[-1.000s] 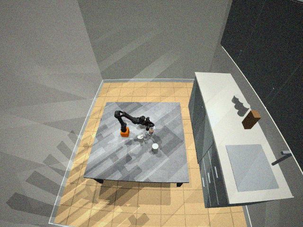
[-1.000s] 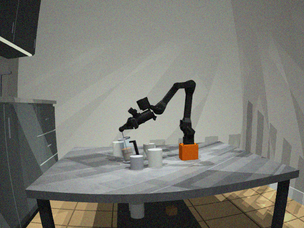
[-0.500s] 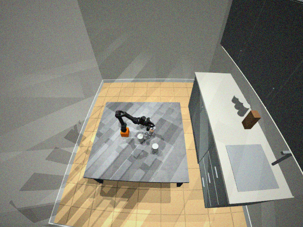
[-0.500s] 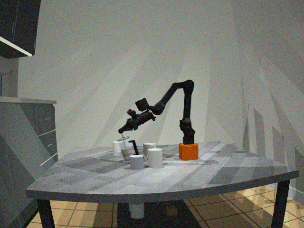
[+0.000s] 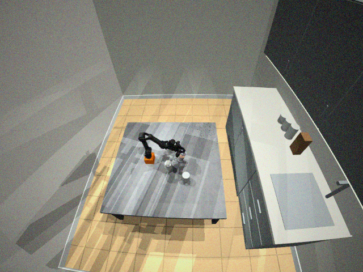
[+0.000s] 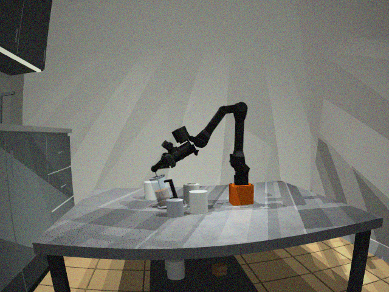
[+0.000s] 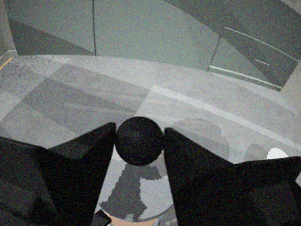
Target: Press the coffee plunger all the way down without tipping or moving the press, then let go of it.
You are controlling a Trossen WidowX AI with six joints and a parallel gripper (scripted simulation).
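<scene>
The glass coffee press is 4 cm behind my gripper tip and 9 cm below it.
</scene>
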